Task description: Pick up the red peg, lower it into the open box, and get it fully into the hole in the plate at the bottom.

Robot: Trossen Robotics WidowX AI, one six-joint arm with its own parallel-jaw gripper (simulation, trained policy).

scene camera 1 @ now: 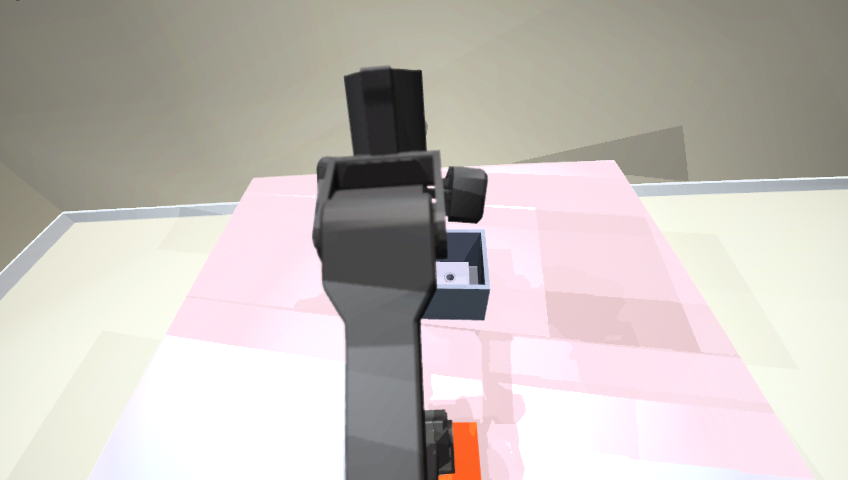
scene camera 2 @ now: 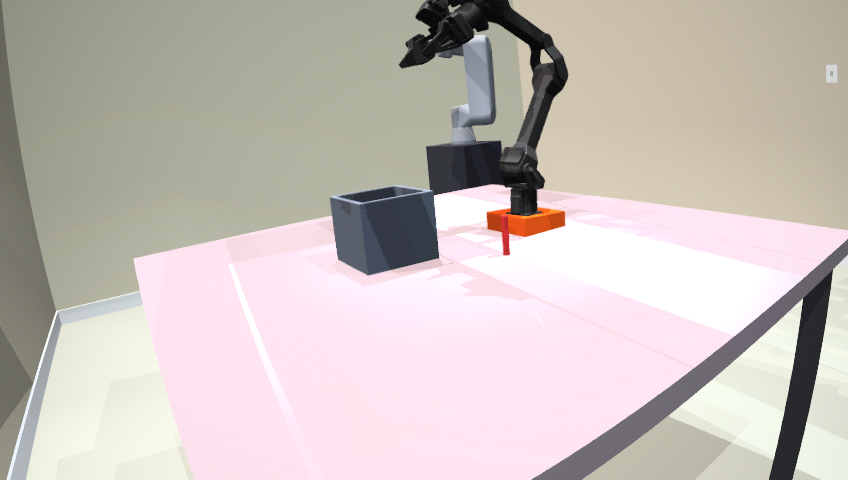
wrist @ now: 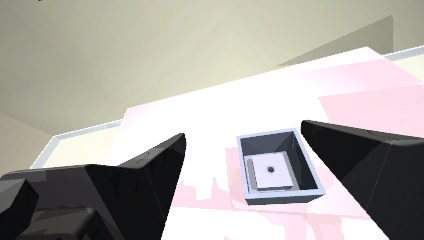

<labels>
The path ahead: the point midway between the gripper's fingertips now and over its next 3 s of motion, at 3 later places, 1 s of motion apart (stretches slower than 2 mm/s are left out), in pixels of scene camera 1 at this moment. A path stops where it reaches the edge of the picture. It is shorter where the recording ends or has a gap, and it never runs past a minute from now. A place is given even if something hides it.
My gripper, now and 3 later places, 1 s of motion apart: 405,181; 363,273; 354,338; 371,360
</labels>
